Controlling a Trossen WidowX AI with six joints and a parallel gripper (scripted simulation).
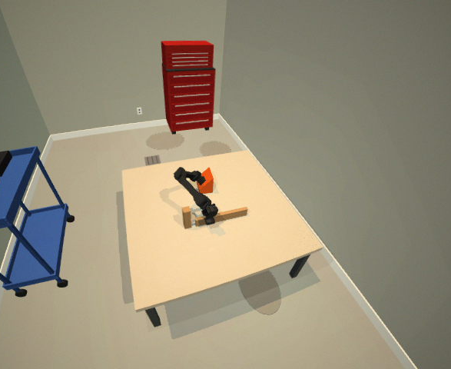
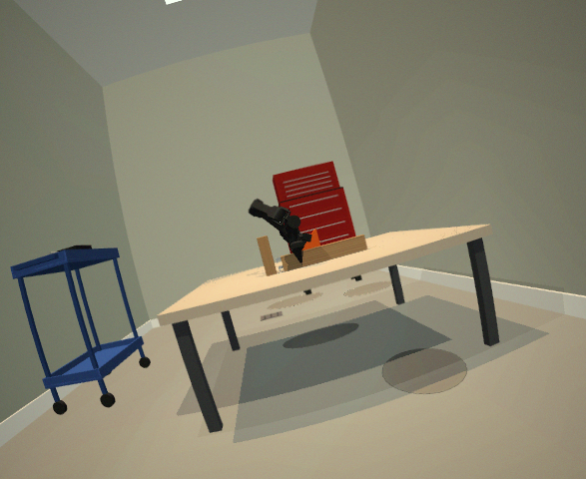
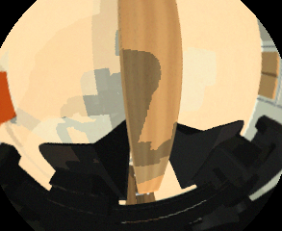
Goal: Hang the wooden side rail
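My gripper tip is now 140 mm to the left of the upright headboard post, 60 mm below it and 10 mm past it.
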